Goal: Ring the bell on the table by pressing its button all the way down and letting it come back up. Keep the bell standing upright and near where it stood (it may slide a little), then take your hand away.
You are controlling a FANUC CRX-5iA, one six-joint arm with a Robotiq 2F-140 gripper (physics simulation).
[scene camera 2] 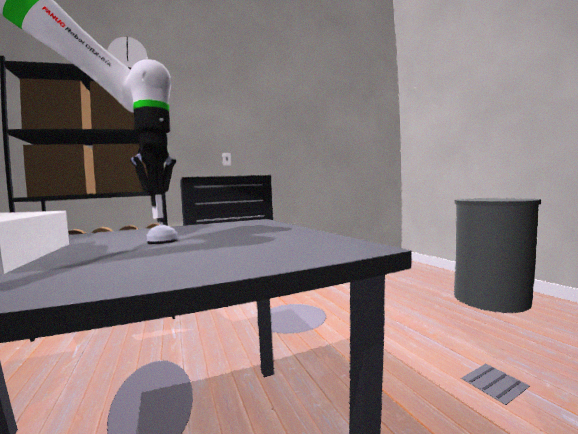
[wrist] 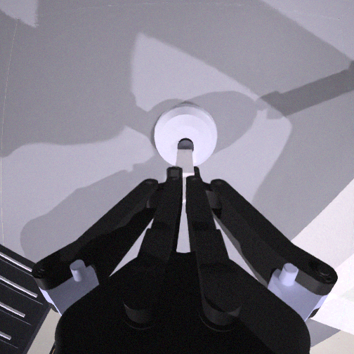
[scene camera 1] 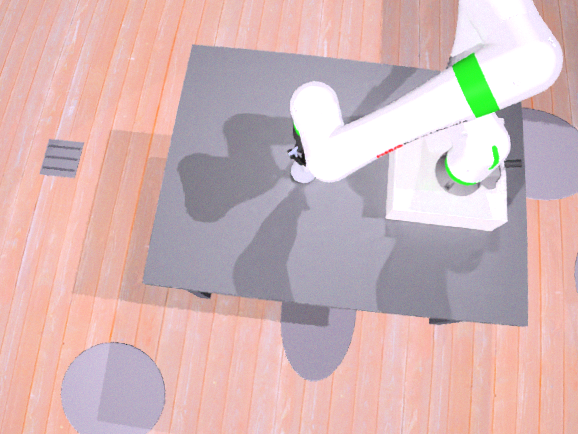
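Pixels of known places: gripper, fingertip midpoint: (scene camera 2: 158, 218) (scene camera 1: 306, 167); arm's base, link origin: (scene camera 1: 458, 173).
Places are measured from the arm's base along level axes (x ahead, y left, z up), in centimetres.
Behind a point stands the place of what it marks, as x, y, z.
Observation:
The bell (scene camera 1: 301, 173) {47.3, -4.0, -6.6} (scene camera 2: 162, 235) {45.9, -10.0, -8.2} (wrist: 169, 131) is a low white dome and stands upright on the grey table (scene camera 1: 200, 250) {79.2, 18.3, -10.4} (scene camera 2: 300, 255) {65.8, -44.8, -10.4}. Its small dark button (wrist: 185, 143) is at the middle of the dome in the wrist view. My gripper (scene camera 2: 158, 215) {45.8, -4.8, -3.8} (wrist: 184, 160) is shut and empty and points down. In scene camera 2 its pale fingertips are a little above the dome. In the wrist view they overlap the near edge of the button. Whether they touch the button is too small to tell. In scene camera 1 the arm hides most of the gripper.
The arm's white base block (scene camera 1: 445, 222) {3.6, 13.3, -7.2} (scene camera 2: 37, 237) {18.4, -8.9, -5.8} stands on the same table. Beyond the table in scene camera 2 are a black slotted unit (scene camera 2: 227, 185), a shelf rack (scene camera 2: 6, 125) with brown boxes, and a dark round bin (scene camera 2: 495, 255) at the right.

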